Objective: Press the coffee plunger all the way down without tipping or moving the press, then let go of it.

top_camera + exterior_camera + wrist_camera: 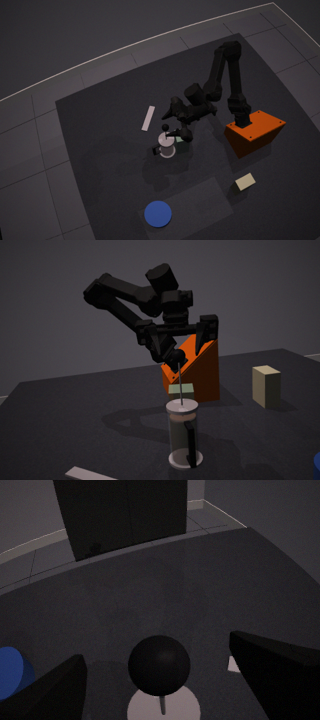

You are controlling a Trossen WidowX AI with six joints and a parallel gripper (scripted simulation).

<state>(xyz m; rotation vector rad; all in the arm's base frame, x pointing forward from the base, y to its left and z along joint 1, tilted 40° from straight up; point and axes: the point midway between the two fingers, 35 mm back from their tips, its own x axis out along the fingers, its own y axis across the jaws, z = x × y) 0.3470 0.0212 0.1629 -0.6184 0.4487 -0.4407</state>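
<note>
Right now my gripper tip is 1 cm short of the coffee press and 13 cm above it. From my gripper tip the other things lie so: pale flat strip 21 cm to the right, 25 cm below; green block 8 cm behind, 2 cm to the left, 18 cm below.
</note>
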